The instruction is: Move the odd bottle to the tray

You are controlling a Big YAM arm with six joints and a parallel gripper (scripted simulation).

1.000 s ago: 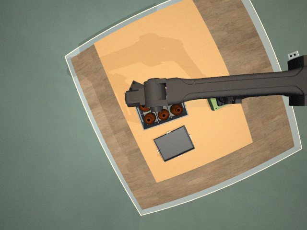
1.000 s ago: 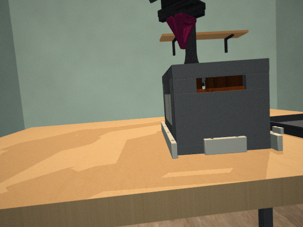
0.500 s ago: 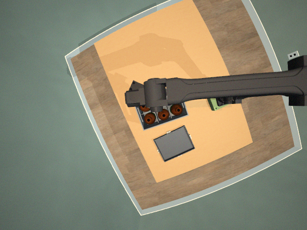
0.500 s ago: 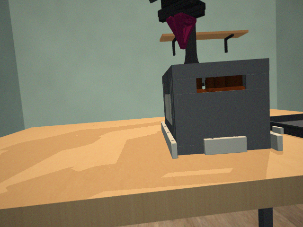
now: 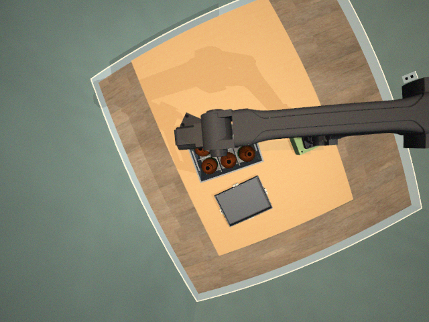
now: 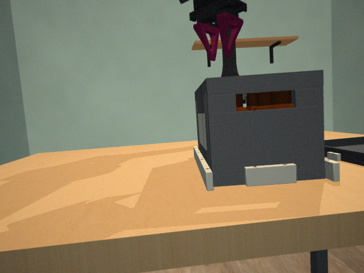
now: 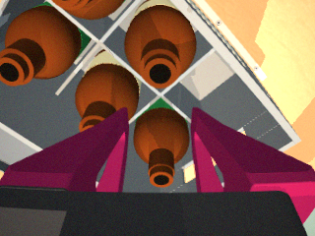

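The dark grey crate lies 50 mm to the left of my hand and 150 mm below it. The rest, counted from my hand: grey tray (20 mm behind, 330 mm to the left, 220 mm below).
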